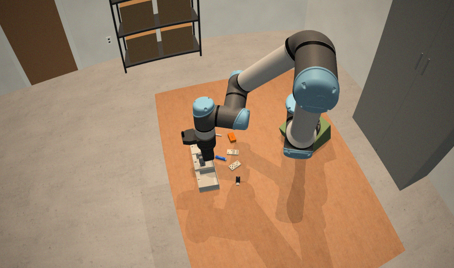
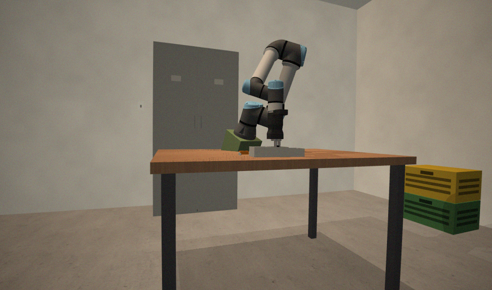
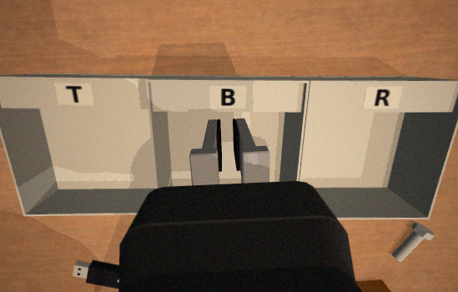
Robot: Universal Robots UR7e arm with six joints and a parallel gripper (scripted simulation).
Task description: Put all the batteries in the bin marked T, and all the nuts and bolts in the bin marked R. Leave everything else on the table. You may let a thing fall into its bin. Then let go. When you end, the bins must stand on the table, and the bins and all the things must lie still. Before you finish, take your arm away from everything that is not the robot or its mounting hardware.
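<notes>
My gripper is now 10 mm above the grey bin row. From my hand the other things lie so: blue cylindrical battery 90 mm behind, 30 mm below; black USB stick 130 mm to the left, 100 mm behind, 30 mm below; grey bolt 140 mm to the right, 120 mm behind, 30 mm below.
</notes>
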